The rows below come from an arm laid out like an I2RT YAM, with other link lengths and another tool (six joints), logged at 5 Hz.
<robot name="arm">
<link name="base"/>
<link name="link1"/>
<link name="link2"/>
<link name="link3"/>
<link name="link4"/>
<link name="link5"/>
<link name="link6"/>
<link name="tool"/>
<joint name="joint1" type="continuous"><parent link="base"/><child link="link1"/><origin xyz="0.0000 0.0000 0.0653" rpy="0.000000 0.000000 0.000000"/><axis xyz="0 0 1"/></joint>
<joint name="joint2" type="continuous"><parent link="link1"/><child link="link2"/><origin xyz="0.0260 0.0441 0.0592" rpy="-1.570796 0.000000 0.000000"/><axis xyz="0 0 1"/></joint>
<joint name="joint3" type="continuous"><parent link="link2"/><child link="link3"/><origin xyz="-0.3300 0.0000 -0.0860" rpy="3.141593 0.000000 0.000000"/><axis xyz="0 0 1"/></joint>
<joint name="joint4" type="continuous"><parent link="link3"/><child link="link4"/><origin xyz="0.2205 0.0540 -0.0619" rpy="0.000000 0.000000 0.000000"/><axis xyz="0 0 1"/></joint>
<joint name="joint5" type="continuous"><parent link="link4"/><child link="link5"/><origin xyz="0.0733 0.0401 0.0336" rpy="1.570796 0.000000 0.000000"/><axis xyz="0 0 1"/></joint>
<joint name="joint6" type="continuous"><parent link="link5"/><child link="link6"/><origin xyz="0.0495 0.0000 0.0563" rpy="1.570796 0.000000 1.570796"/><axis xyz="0 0 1"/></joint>
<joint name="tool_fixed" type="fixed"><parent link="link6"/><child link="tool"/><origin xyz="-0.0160 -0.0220 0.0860" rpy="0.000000 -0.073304 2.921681"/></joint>
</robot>
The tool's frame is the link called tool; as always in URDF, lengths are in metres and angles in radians. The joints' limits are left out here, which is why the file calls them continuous.
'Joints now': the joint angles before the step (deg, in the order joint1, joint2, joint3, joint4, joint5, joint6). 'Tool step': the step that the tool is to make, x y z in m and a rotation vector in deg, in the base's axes. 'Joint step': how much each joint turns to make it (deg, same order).
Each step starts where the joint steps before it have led.
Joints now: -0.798, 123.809, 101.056, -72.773, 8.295, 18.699
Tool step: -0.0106, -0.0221, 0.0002, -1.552, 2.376, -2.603
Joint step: -2.534, 0.003, -0.198, -2.159, 1.617, 0.263
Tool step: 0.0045, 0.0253, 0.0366, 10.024, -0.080, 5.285
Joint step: 0.111, 0.183, 9.773, -9.480, -9.224, -6.511
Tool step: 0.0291, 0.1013, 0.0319, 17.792, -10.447, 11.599
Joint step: 7.782, -0.307, 5.159, 4.588, -17.419, -4.765
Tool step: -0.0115, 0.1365, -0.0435, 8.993, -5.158, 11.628
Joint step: 15.101, 0.271, -13.370, 22.166, -7.257, 4.567
